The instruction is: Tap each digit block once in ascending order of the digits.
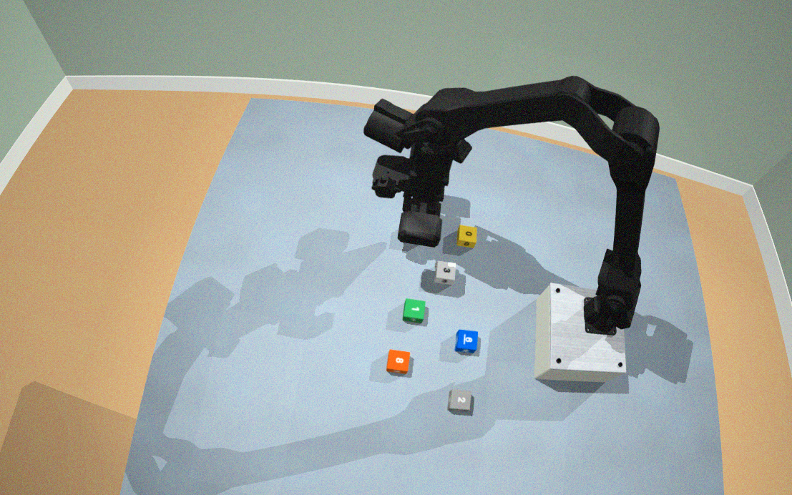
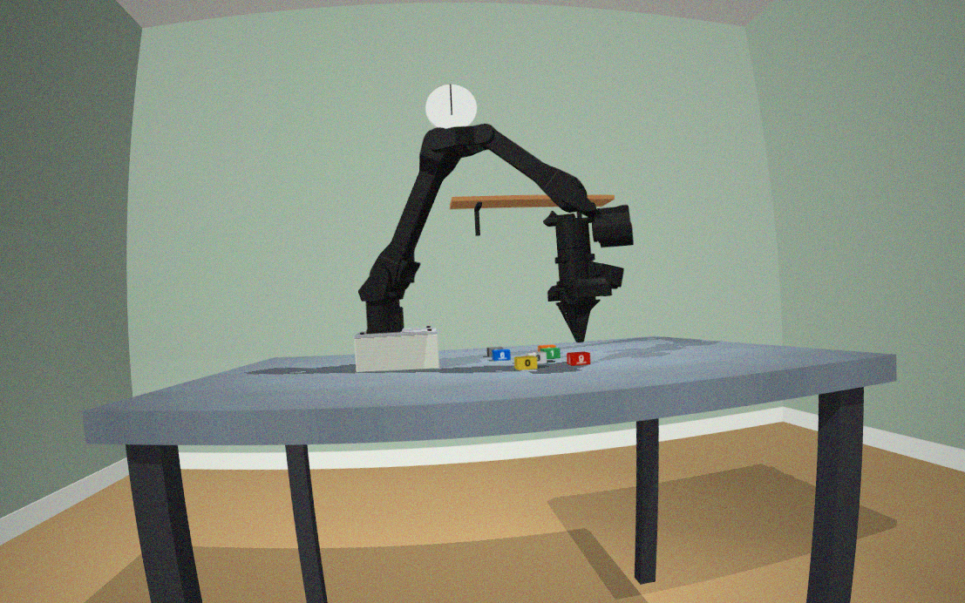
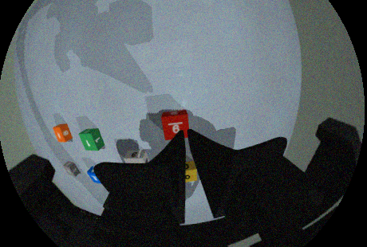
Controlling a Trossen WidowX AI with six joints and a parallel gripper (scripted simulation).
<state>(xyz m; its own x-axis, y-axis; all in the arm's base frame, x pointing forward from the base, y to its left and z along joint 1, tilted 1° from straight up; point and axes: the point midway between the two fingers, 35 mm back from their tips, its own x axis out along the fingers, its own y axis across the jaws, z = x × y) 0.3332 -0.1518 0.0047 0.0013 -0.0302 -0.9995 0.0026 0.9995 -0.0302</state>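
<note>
Right now my gripper tip is 1 cm to the right of the red block and 3 cm above it. Round my gripper tip: white block 6 cm behind, 8 cm to the left, 3 cm below; then yellow block 9 cm behind, 3 cm below; then green block 2 cm behind, 16 cm to the left, 3 cm below.
</note>
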